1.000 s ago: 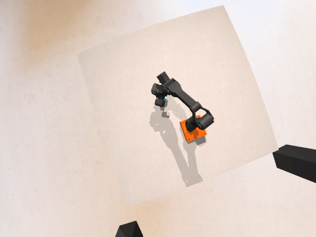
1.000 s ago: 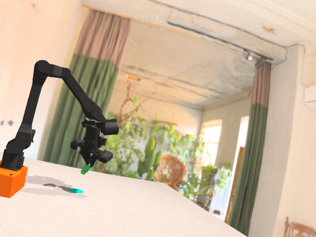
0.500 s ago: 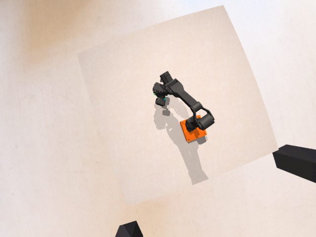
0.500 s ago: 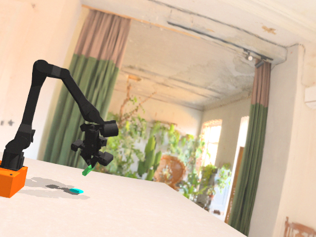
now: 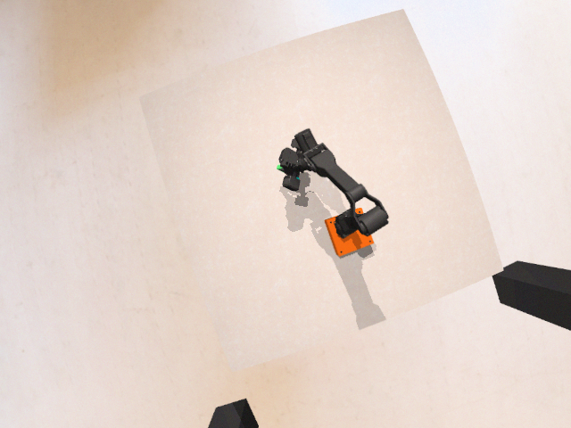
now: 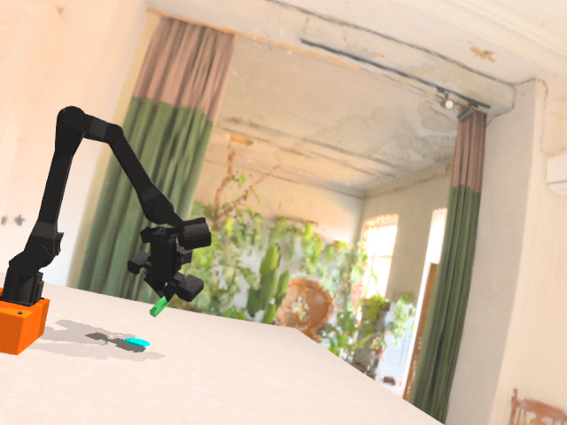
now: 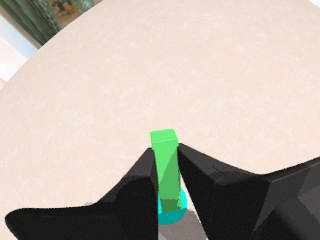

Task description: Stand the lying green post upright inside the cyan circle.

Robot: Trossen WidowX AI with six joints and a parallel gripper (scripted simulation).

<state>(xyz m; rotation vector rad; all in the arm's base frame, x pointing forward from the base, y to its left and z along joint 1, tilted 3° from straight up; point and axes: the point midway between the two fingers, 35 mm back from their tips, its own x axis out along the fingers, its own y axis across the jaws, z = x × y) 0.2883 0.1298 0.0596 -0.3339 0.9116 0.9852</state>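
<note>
Right now my gripper tip is 1 cm past the green post, 1 cm to the left of it and 1 cm above it. Round my gripper tip: cyan circle 5 cm behind, 3 cm to the right, 11 cm below.
</note>
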